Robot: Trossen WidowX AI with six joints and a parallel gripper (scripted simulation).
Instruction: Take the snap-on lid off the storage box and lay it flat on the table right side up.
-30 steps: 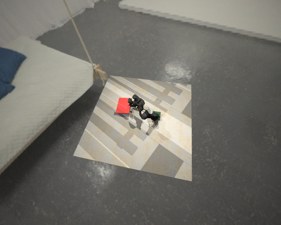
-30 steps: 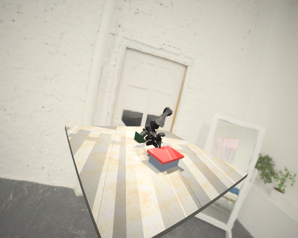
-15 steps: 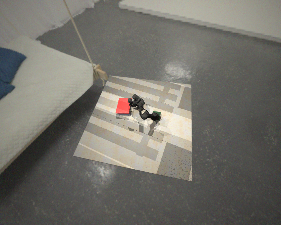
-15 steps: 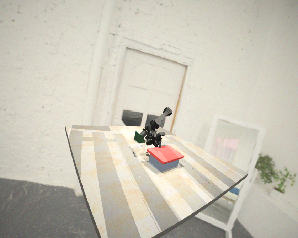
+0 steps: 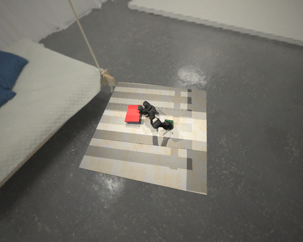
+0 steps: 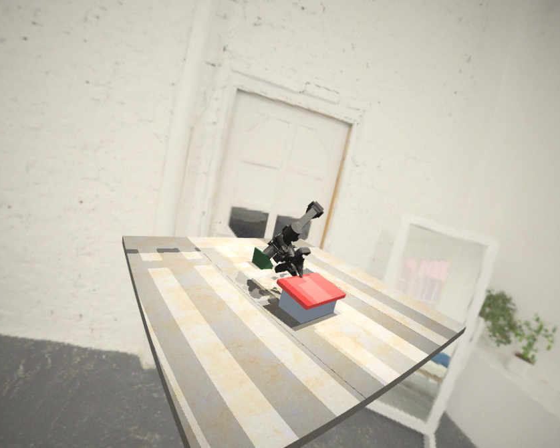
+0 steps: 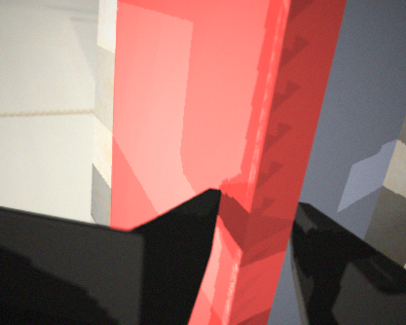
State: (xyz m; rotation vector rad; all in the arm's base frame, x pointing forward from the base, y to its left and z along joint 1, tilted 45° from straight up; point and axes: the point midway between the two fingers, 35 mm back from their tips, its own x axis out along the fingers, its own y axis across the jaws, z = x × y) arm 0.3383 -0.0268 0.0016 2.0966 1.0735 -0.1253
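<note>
The red lid is 7 cm ahead of my gripper tip and 2 cm to the left of it.
</note>
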